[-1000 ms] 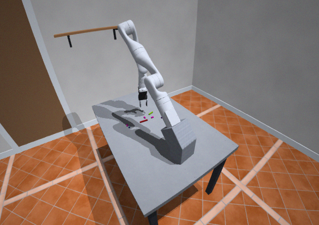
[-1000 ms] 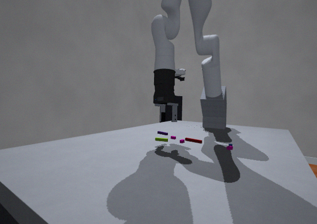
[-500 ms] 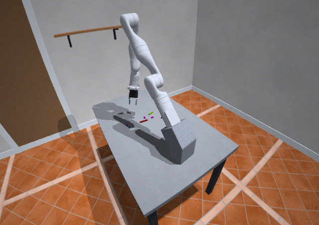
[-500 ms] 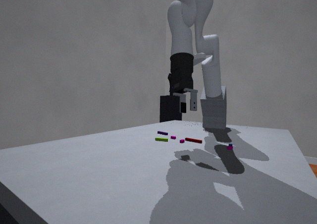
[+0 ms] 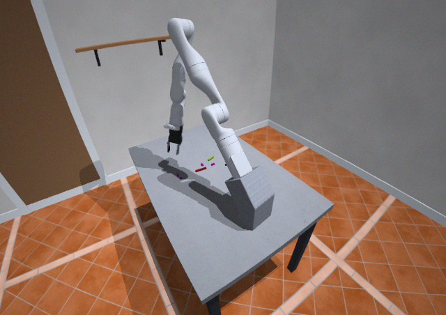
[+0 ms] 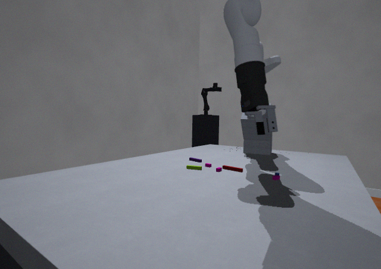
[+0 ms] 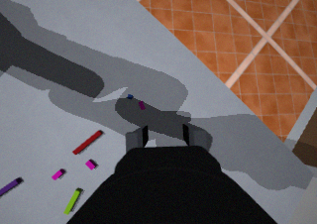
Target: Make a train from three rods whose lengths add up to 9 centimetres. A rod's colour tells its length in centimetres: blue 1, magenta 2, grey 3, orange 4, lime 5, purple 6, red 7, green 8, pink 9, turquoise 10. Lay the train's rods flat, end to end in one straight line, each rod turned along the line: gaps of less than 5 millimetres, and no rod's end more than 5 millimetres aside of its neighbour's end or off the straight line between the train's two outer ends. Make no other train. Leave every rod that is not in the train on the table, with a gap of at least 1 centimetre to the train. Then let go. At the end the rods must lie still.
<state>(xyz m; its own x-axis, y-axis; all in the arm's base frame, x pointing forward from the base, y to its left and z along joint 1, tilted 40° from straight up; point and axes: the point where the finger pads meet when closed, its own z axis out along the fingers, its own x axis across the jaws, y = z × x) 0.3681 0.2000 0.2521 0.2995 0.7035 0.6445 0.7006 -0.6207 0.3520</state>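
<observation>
Now: hand 14 cm above the blue rod, 9 cm past it and 1 cm to the left of it. Round my hand: purple rod 33 cm to the right, 14 cm below, 8 cm behind; then lime rod 23 cm to the right, 14 cm below, 3 cm ahead; then red rod 14 cm to the right, 14 cm below, 6 cm behind.
</observation>
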